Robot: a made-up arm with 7 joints. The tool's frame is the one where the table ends.
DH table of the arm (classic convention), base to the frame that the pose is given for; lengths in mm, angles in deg. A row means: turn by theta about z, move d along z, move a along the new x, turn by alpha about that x. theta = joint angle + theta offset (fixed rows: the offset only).
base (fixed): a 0  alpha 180  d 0  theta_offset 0
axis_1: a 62.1  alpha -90  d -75.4  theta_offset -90
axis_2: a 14.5  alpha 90  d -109.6  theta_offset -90
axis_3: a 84.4  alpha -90  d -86.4  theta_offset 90
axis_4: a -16.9  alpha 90  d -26.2  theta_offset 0
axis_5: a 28.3  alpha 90  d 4.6  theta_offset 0
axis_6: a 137.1  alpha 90  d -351.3  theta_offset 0
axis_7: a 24.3  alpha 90  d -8.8  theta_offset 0
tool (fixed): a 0  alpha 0  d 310.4  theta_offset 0
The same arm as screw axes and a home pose.
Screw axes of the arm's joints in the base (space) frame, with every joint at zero. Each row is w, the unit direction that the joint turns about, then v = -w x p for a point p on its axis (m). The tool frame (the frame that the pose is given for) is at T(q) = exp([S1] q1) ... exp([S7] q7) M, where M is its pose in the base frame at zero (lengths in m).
S1: w 0 0 -1 v 0.0000 0.0000 0.0000
S2: w 1 0 0 v 0.0000 0.0754 -0.0621
S3: w 0 -1 0 v 0.0609 0.0000 0.1096
S4: w 0 0 1 v 0.1485 0.0252 0.0000
S5: w 0 -1 0 v 0.0347 0.0000 0.0421
S6: w 0 0 -1 v -0.1439 -0.0138 0.0000
S7: w 0 1 0 v -0.3860 0.0000 0.1233
M: xyz 0.1476 0.1351 0.6964 (m) quaternion w x y z 1 0 0 0

